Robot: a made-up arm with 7 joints. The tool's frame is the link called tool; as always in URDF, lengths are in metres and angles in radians. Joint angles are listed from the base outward.
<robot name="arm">
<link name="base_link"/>
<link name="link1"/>
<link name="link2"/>
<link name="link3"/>
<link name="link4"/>
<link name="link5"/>
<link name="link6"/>
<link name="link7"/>
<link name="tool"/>
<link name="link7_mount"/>
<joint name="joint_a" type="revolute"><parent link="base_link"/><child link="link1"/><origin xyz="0.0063 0.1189 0.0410"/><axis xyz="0 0 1"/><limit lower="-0.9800" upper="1.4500"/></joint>
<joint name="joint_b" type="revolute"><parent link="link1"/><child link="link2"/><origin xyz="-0.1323 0.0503 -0.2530"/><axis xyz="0 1 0"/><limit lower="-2.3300" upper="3.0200"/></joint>
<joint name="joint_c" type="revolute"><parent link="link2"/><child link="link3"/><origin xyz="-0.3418 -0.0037 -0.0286"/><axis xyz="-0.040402 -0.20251 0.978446"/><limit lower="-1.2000" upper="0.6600"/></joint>
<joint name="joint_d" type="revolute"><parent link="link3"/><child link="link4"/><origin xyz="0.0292 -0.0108 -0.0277"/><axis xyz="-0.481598 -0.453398 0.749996"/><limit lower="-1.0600" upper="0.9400"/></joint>
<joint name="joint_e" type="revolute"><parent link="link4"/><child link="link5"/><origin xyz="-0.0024 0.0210 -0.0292"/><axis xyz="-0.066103 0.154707 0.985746"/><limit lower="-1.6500" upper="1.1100"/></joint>
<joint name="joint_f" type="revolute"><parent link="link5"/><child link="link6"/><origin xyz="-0.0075 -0.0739 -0.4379"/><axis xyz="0 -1 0"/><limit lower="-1.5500" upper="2.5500"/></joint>
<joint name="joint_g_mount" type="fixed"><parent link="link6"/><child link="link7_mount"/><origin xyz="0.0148 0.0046 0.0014"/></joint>
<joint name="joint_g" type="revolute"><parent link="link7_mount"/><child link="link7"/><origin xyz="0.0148 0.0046 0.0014"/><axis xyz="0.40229 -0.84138 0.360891"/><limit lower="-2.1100" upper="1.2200"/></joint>
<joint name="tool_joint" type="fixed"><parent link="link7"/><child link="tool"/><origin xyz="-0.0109 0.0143 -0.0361" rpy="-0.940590 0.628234 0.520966"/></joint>
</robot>
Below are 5 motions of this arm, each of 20 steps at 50 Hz.
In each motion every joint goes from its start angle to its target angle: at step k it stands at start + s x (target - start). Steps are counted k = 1, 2, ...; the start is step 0. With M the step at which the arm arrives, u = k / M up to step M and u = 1 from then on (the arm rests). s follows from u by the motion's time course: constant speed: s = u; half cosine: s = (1 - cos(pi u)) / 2; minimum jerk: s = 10 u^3 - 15 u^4 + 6 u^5.
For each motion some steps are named. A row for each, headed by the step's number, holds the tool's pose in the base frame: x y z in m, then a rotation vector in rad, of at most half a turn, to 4 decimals.
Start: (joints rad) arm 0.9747 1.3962 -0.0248 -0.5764 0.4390 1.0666 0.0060
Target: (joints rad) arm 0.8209 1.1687 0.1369 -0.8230 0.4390 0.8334 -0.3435
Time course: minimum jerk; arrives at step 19
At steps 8, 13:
8: -0.5663 -0.3489 0.0590 -1.0944 0.7821 1.5905
13: -0.6342 -0.3090 0.0182 -1.0281 1.0433 1.5350

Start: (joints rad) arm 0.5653 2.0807 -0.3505 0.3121 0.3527 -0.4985 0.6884
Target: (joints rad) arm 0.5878 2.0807 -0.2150 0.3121 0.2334 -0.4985 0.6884
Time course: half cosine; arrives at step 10
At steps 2, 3, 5, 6, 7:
2: -0.3473 -0.1995 0.3257 0.0890 1.9455 2.0528
3: -0.3484 -0.2008 0.3224 0.0840 1.9377 2.0566
5: -0.3512 -0.2039 0.3135 0.0711 1.9167 2.0663
6: -0.3527 -0.2055 0.3088 0.0646 1.9057 2.0711
7: -0.3541 -0.2068 0.3046 0.0588 1.8957 2.0752

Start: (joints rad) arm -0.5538 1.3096 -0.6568 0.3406 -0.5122 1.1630 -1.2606
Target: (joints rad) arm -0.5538 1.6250 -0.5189 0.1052 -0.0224 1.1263 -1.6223
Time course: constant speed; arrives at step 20
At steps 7, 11, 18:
7: -0.6251 0.4519 0.0671 -0.4645 2.5920 -0.0766
11: -0.6030 0.4540 0.1082 -0.3326 2.6810 0.0631
18: -0.5578 0.4523 0.1779 -0.0926 2.8206 0.3175

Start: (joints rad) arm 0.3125 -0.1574 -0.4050 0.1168 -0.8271 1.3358 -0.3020
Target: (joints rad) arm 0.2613 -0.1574 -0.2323 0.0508 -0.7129 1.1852 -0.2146
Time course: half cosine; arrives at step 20
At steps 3, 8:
3: -0.3313 -0.0248 -0.7752 -1.3194 -0.1386 -0.8651
8: -0.3293 -0.0132 -0.7755 -1.3107 -0.1623 -0.7936

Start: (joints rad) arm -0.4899 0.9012 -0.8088 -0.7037 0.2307 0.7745 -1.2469
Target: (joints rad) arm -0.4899 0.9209 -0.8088 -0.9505 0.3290 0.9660 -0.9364
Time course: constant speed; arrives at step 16
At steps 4, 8, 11, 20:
4: -0.4991 0.7012 -0.2208 0.5282 2.3107 -0.5235
8: -0.4814 0.7061 -0.2229 0.4458 2.2587 -0.5862
11: -0.4680 0.7089 -0.2247 0.3826 2.2206 -0.6334
20: -0.4453 0.7118 -0.2282 0.2743 2.1585 -0.7119

